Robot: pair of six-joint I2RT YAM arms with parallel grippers.
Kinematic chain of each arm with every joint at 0, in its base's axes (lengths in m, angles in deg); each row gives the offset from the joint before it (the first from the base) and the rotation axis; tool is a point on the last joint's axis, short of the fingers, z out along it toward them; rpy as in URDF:
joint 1: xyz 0 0 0.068 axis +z
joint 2: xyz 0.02 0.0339 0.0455 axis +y
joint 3: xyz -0.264 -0.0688 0 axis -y
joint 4: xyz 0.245 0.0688 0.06 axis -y
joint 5: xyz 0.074 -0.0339 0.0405 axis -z
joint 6: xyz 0.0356 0 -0.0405 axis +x
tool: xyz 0 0 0 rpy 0 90 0
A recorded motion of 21 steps. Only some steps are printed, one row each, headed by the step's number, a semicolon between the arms.
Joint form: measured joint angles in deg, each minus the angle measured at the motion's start. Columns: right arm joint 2, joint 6, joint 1, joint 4, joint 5, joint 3; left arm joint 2, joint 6, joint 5, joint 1, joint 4, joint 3.
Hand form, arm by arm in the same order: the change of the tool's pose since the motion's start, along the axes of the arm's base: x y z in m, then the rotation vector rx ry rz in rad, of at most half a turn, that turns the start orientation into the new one. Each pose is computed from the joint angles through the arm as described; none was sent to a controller.
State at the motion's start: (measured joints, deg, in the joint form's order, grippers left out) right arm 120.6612 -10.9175 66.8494 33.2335 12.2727 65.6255; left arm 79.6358 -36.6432 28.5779 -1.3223 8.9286 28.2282
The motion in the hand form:
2: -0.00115 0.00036 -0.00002 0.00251 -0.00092 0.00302; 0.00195 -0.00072 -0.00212 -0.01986 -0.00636 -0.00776
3: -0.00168 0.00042 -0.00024 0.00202 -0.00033 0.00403; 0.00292 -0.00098 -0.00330 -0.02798 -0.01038 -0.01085
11: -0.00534 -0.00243 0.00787 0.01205 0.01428 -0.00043; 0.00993 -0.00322 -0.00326 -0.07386 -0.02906 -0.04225
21: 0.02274 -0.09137 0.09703 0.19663 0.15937 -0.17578; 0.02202 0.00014 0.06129 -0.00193 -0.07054 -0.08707
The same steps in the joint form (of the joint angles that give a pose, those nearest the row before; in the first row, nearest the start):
2: 0.00 0.00 0.15 0.24 -0.02 -0.09; 1.01 -0.63 1.07 -0.02 1.88 -0.17
3: 0.00 0.02 0.22 0.24 -0.02 -0.13; 1.53 -0.90 1.51 -0.02 2.88 -0.28
11: -1.86 1.18 0.52 -0.98 0.13 -0.81; 3.58 -1.92 4.48 -0.13 5.82 0.52
21: -25.11 13.07 -9.05 -11.82 -3.59 -9.92; -3.13 4.28 4.22 0.61 -14.10 12.83

